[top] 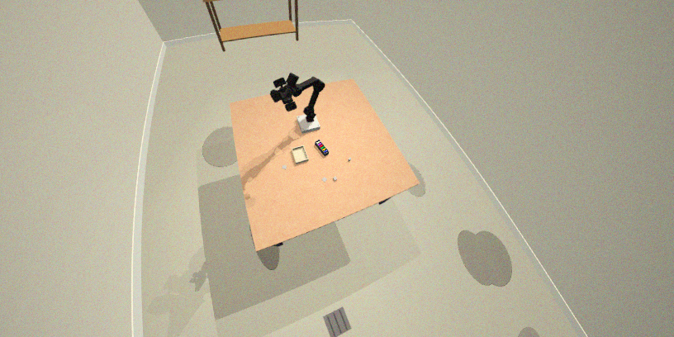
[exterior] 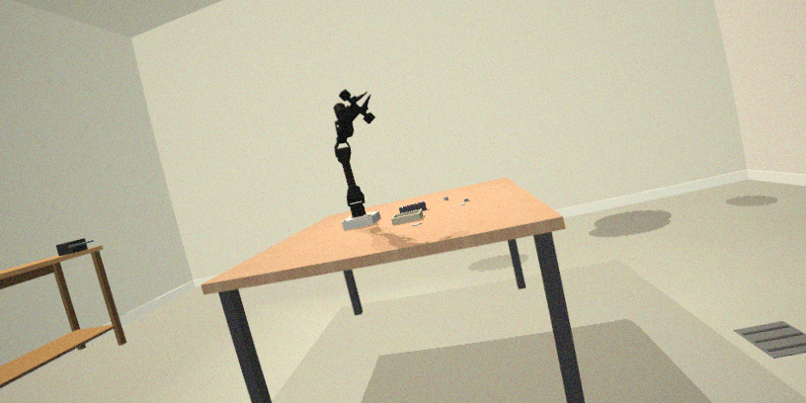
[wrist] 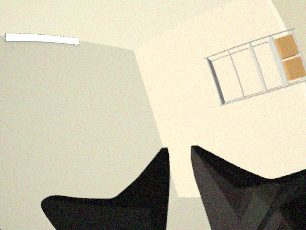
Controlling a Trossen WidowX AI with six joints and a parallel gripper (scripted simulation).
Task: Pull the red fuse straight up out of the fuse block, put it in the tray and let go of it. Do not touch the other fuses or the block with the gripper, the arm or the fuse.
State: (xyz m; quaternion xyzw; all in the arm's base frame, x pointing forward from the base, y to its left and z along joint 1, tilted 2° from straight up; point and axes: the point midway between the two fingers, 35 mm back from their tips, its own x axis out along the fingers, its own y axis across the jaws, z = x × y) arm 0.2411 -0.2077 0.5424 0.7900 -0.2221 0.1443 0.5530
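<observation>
The red fuse is 57 cm below my gripper tip, 24 cm to the left of it and 1 cm behind it. Also, from my gripper tip: tray (59 cm below, 6 cm to the left, 2 cm ahead).
</observation>
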